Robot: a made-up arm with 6 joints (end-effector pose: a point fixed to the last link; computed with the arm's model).
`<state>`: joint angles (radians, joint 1 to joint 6).
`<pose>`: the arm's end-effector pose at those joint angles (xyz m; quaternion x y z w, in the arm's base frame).
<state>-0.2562 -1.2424 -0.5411 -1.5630 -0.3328 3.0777</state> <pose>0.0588 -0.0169 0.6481 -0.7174 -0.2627 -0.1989 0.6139</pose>
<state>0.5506 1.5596 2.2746 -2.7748 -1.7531 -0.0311</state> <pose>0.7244 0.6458 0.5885 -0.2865 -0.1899 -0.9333 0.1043</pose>
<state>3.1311 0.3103 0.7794 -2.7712 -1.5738 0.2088</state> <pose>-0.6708 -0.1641 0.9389 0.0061 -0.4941 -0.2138 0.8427</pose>
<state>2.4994 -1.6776 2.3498 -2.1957 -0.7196 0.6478</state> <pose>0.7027 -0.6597 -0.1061 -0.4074 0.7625 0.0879 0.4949</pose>
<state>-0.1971 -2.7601 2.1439 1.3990 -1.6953 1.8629</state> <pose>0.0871 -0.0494 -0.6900 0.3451 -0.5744 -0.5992 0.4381</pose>
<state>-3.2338 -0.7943 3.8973 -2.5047 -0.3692 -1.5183</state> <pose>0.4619 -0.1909 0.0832 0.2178 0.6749 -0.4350 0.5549</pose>
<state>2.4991 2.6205 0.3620 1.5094 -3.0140 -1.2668</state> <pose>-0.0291 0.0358 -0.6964 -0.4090 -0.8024 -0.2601 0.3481</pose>
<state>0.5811 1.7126 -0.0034 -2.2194 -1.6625 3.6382</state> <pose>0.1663 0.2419 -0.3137 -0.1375 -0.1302 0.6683 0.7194</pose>
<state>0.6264 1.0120 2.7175 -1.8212 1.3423 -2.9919</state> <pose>0.4006 0.3461 1.1046 -0.0528 -0.1185 -0.3533 0.9265</pose>
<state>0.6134 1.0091 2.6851 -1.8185 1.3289 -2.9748</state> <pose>0.4184 0.3496 1.1026 -0.0760 -0.1129 -0.3603 0.9228</pose>
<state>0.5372 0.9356 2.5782 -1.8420 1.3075 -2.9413</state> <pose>0.4389 0.3187 1.1286 -0.1121 -0.1054 -0.3848 0.9101</pose>
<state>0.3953 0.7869 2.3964 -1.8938 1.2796 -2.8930</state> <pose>0.4458 0.2491 1.1800 -0.1570 -0.0930 -0.4259 0.8862</pose>
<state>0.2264 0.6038 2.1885 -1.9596 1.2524 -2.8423</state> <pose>0.4195 0.1680 1.2346 -0.1983 -0.0766 -0.4714 0.8559</pose>
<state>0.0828 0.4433 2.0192 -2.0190 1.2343 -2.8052</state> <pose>0.3695 0.1105 1.2733 -0.2238 -0.0633 -0.5078 0.8295</pose>
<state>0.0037 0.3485 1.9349 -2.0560 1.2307 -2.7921</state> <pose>0.3245 0.0868 1.2932 -0.2286 -0.0610 -0.5268 0.8164</pose>
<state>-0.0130 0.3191 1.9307 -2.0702 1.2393 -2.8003</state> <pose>0.2969 0.0841 1.3017 -0.2168 -0.0697 -0.5301 0.8168</pose>
